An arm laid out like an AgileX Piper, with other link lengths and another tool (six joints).
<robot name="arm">
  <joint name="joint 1" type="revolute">
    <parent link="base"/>
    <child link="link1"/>
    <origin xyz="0 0 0.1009" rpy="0 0 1.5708"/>
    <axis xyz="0 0 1"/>
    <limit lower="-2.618" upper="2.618"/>
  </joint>
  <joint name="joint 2" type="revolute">
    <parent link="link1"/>
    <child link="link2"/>
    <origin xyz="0 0 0" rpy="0 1.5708 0"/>
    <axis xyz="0 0 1"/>
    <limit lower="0" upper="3.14"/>
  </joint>
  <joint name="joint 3" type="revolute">
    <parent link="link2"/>
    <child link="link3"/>
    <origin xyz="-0.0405 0.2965 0" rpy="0 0 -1.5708"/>
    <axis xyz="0 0 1"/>
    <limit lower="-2.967" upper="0"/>
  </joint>
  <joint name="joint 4" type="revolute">
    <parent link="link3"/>
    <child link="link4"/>
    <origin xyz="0.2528 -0.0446 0" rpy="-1.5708 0 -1.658"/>
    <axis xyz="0 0 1"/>
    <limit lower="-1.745" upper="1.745"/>
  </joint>
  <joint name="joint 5" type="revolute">
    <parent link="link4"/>
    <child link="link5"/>
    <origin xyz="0 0 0" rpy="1.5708 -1.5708 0"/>
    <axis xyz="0 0 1"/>
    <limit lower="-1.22" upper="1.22"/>
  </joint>
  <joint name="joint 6" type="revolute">
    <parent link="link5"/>
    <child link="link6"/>
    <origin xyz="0.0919 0 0" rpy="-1.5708 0 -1.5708"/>
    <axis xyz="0 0 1"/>
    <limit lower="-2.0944" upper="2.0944"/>
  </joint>
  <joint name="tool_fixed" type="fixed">
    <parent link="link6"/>
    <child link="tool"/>
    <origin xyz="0.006 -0.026 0.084" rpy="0.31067 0 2.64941"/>
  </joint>
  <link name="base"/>
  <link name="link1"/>
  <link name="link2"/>
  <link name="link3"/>
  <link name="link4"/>
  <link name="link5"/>
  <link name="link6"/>
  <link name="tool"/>
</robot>
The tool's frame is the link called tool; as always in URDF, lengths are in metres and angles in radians.
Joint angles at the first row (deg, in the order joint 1, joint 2, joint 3, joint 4, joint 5, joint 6):
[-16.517 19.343 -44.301 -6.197 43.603 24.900]
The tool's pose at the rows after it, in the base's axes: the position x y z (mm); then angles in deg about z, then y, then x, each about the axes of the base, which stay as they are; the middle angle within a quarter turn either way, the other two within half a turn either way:
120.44, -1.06, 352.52, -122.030, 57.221, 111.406
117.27, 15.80, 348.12, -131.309, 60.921, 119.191
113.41, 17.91, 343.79, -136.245, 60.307, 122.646
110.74, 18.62, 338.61, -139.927, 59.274, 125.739
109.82, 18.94, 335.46, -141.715, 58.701, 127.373
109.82, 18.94, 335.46, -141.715, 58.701, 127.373
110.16, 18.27, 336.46, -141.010, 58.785, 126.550
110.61, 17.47, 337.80, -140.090, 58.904, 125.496
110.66, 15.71, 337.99, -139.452, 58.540, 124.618
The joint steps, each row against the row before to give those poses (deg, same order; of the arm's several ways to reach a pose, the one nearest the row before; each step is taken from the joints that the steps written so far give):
[0.001 0.025 -0.067 10.934 1.562 -10.607]
[-0.001 0.068 -1.041 6.148 4.207 -6.242]
[-0.002 0.001 -0.795 -0.221 3.057 -1.075]
[0.003 0.000 -0.309 -0.418 2.364 -0.114]
[0.000 0.028 -0.002 -0.132 1.057 0.001]
[0.000 0.000 0.000 0.000 0.000 0.000]
[0.003 -0.001 0.001 -0.180 -0.398 0.002]
[-0.002 0.002 0.001 -0.202 -0.521 -0.002]
[0.000 0.000 -0.001 -0.674 -0.193 0.276]

